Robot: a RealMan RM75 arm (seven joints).
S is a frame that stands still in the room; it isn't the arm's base.
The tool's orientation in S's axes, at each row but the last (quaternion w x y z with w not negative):
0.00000, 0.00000, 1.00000, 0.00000
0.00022, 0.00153, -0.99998, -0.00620
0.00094, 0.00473, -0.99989, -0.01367
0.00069, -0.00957, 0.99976, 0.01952
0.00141, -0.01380, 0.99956, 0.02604
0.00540, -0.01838, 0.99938, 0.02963
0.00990, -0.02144, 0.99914, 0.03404
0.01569, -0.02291, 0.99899, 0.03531
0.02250, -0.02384, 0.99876, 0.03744
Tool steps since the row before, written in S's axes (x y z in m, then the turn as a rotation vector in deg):
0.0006, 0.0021, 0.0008, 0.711, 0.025, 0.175
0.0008, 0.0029, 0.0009, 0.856, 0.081, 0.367
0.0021, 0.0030, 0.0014, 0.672, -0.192, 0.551
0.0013, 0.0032, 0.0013, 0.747, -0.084, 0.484
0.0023, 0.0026, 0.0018, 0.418, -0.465, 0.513
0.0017, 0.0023, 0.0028, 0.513, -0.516, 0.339
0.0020, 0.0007, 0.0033, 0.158, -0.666, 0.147
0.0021, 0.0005, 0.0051, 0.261, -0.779, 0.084
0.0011, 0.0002, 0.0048, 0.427, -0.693, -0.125
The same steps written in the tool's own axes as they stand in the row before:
-0.0006, 0.0021, -0.0008, -0.711, 0.025, -0.175
-0.0008, 0.0029, -0.0009, -0.856, 0.083, -0.366
-0.0021, 0.0030, -0.0013, -0.669, -0.183, -0.557
-0.0014, 0.0032, -0.0012, -0.746, -0.079, -0.486
-0.0024, 0.0026, -0.0017, -0.407, -0.449, -0.536
-0.0018, 0.0024, -0.0026, -0.498, -0.514, -0.364
-0.0021, 0.0008, -0.0032, -0.133, -0.661, -0.189
-0.0023, 0.0008, -0.0050, -0.229, -0.783, -0.132
-0.0013, 0.0005, -0.0047, -0.388, -0.721, 0.090

